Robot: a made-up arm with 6 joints. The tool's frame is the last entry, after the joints.
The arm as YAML. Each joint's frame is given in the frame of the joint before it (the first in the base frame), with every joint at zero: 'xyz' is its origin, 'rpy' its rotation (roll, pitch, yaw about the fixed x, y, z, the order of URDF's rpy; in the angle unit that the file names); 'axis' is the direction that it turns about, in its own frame. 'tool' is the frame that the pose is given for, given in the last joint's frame.
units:
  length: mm
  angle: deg
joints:
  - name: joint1
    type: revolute
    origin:
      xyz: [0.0, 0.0, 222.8]
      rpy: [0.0, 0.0, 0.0]
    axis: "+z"
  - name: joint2
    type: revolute
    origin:
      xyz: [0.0, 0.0, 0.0]
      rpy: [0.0, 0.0, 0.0]
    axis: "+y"
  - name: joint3
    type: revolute
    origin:
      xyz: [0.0, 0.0, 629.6]
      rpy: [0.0, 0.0, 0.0]
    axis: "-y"
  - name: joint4
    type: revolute
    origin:
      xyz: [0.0, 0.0, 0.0]
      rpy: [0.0, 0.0, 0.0]
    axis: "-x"
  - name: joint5
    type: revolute
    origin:
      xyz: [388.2, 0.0, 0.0]
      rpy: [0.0, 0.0, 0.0]
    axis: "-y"
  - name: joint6
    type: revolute
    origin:
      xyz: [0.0, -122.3, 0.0]
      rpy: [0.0, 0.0, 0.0]
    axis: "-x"
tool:
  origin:
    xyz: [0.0, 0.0, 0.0]
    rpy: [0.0, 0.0, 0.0]
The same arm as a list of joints. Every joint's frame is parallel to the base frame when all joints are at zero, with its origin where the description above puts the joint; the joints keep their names.
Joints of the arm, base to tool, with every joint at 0 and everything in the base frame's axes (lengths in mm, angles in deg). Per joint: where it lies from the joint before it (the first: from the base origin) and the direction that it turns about. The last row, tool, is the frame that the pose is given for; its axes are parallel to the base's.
joint1: offset 0 0 222.8 axis 0 0 1
joint2: offset 0 0 0 axis 0 1 0
joint3: offset 0 0 629.6 axis 0 -1 0
joint4: offset 0 0 0 axis -1 0 0
joint5: offset 388.2 0 0 axis 0 -1 0
joint6: offset 0 -122.3 0 axis -1 0 0
tool: offset 0 0 0

